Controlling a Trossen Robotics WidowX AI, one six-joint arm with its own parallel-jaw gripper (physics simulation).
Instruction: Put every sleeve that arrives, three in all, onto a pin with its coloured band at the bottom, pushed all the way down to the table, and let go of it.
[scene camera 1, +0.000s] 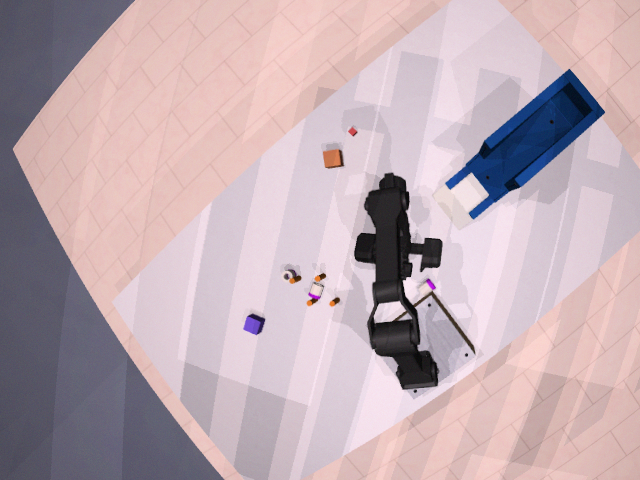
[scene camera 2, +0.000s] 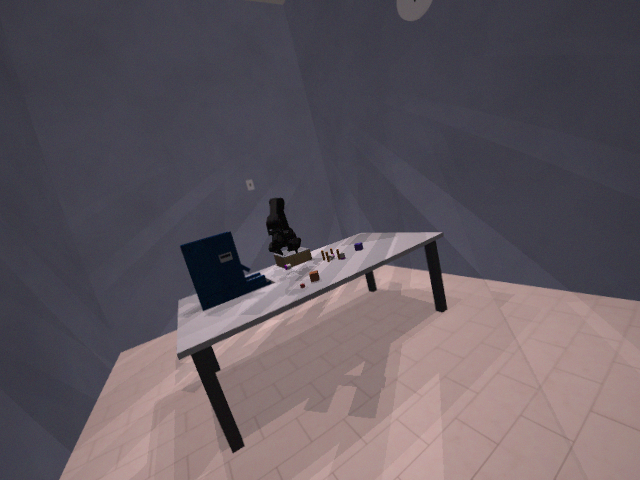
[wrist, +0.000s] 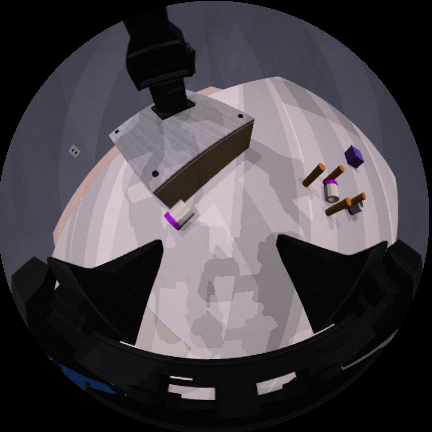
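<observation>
A white sleeve with a purple band (scene camera 1: 426, 287) (scene camera 2: 287, 266) (wrist: 180, 215) lies on its side by the corner of the arm's base box. A second sleeve (scene camera 1: 316, 289) (wrist: 331, 191) lies on its side among several upright orange-brown pins (scene camera 1: 334, 301) (wrist: 314, 175). A third sleeve (scene camera 1: 284, 272) (wrist: 355, 208) stands upright beside a pin, outside the group, with its band at the bottom; a pin partly hides it in the wrist view. My gripper (scene camera 1: 398, 251) (scene camera 2: 286, 252) (wrist: 220, 243) is open and empty above the table, near the first sleeve.
The base box (scene camera 1: 449, 335) (scene camera 2: 293, 257) (wrist: 220, 170) stands at the table edge. A blue chute (scene camera 1: 558, 147) (scene camera 2: 214, 268) has a white slab (scene camera 1: 468, 193) at its mouth. A purple block (scene camera 1: 253, 324) (wrist: 354, 156), an orange block (scene camera 1: 332, 158) (scene camera 2: 313, 275) and a small red cube (scene camera 1: 352, 131) (scene camera 2: 302, 285) lie on the table.
</observation>
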